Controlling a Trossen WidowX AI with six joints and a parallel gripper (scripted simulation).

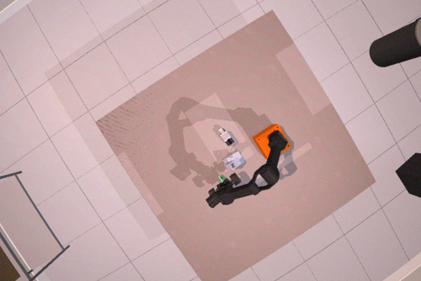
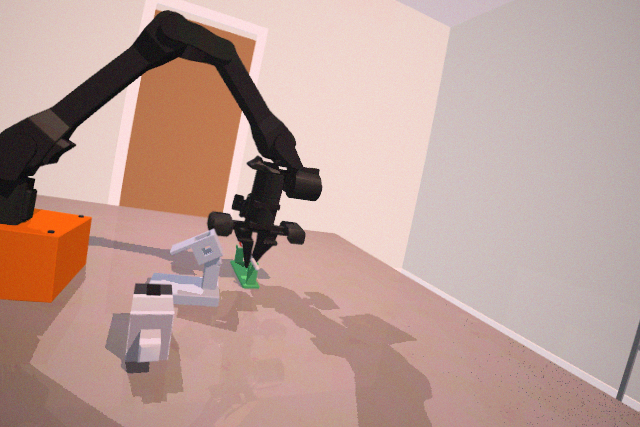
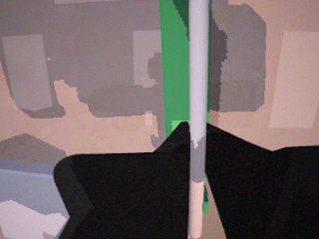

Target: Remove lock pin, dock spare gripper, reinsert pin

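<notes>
The green cradle lies 20 mm to the left of my gripper tip. The rest, counted from my gripper tip: spare gripper 170 mm behind, 230 mm to the right; grey mount 110 mm behind, 70 mm to the right, 30 mm above.
</notes>
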